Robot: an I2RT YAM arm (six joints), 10 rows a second.
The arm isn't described. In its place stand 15 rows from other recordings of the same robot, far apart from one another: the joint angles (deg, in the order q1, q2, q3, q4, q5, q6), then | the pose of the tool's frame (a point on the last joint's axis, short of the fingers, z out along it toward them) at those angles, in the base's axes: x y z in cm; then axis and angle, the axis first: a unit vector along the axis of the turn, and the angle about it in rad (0 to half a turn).
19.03 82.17 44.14 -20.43 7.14 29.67 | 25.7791 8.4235 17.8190 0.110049 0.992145 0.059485 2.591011
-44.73 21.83 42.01 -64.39 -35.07 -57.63 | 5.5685 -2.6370 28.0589 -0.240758 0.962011 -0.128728 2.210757
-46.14 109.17 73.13 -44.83 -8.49 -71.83 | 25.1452 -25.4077 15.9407 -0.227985 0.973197 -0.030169 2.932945
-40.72 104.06 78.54 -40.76 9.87 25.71 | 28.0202 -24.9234 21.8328 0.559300 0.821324 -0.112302 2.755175
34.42 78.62 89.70 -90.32 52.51 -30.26 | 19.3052 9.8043 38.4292 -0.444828 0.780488 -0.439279 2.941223
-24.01 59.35 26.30 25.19 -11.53 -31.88 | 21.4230 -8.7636 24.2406 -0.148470 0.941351 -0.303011 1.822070
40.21 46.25 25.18 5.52 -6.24 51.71 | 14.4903 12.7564 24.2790 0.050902 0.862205 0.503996 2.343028
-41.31 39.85 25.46 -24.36 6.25 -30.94 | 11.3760 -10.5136 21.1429 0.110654 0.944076 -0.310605 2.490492
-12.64 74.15 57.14 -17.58 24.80 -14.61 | 27.7024 -7.7428 29.2812 0.092541 0.943638 -0.317779 2.326168
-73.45 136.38 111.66 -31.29 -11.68 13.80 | 15.4922 -49.6037 15.7413 0.665651 0.743589 -0.063117 2.530836
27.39 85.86 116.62 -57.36 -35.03 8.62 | 23.3011 14.3745 50.7488 -0.314215 0.844254 0.434170 2.324178
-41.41 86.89 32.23 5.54 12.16 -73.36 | 19.5696 -18.2589 12.9702 -0.222073 0.910863 -0.347867 2.934074
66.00 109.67 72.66 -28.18 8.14 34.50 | 16.1791 35.0998 16.3371 -0.254410 0.959286 0.122664 2.758631
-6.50 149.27 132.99 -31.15 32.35 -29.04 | 56.3515 -8.3377 16.0671 -0.078261 0.927532 -0.365458 2.630479
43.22 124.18 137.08 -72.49 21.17 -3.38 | 33.5272 29.7420 35.2634 -0.347255 0.934117 -0.082702 2.526375
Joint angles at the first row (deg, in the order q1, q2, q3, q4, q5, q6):
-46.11, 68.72, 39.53, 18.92, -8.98, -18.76
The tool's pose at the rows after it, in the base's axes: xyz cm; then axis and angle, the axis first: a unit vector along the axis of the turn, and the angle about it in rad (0 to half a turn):
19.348 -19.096 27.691 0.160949 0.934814 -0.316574 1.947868
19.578 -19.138 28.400 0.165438 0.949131 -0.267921 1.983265
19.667 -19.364 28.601 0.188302 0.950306 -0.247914 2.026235
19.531 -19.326 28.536 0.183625 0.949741 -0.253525 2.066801
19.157 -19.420 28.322 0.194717 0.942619 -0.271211 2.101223
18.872 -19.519 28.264 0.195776 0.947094 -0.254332 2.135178
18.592 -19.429 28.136 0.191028 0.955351 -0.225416 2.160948
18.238 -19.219 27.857 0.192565 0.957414 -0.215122 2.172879
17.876 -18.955 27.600 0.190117 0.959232 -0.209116 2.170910
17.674 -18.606 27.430 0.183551 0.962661 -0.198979 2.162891
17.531 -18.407 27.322 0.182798 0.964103 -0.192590 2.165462
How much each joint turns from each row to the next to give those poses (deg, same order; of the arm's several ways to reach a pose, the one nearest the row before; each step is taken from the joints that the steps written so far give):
0.05, -1.04, 1.76, -6.14, -2.02, 0.90
0.00, 0.39, 3.69, -7.66, -2.24, 1.22
-0.08, 0.73, 2.20, -4.58, 0.84, 1.44
0.00, -0.10, 0.52, -2.40, 1.18, -1.60
-0.39, -0.39, -0.42, -0.67, 2.48, -0.66
-0.70, 0.11, 0.97, -3.52, -0.93, -0.39
-0.60, -0.03, 0.81, -3.83, -2.28, -0.34
-0.36, -0.65, -0.59, -1.26, -0.69, 0.01
-0.32, -0.94, -1.05, -0.18, -0.93, -0.17
-0.01, -0.85, -0.83, -0.23, -1.33, -0.10
0.00, -0.46, -0.33, -0.62, -0.47, 0.06

